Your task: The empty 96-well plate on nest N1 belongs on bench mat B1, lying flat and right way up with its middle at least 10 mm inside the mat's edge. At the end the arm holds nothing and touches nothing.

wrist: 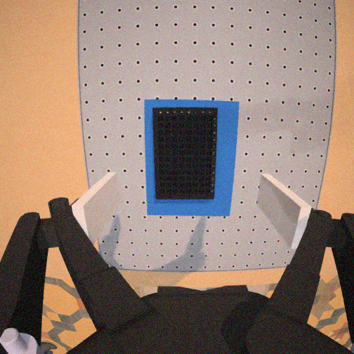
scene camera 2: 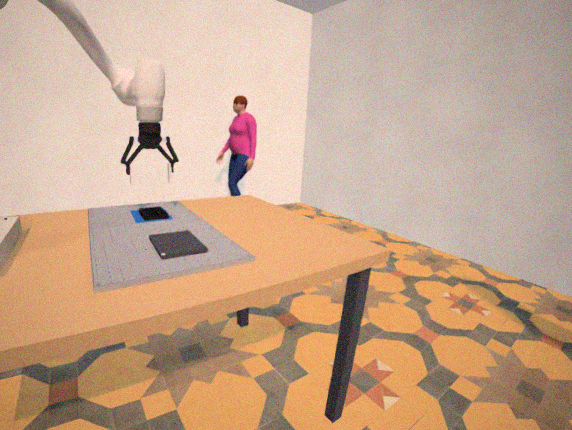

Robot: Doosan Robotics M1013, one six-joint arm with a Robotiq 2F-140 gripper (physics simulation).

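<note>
The black 96-well plate lies flat on the blue bench mat, wells facing up. In the wrist view blue mat shows on all four sides of it, with narrow strips at the left and top and a wider one at the right. My gripper is wide open and empty. It hangs well above the plate and touches nothing. A dark grey nest sits nearer the camera in the scene view, with no plate on it.
The mat and the nest are on a grey perforated board on the wooden table. Part of a pale box shows at the table's left. A person in a pink top stands behind the table.
</note>
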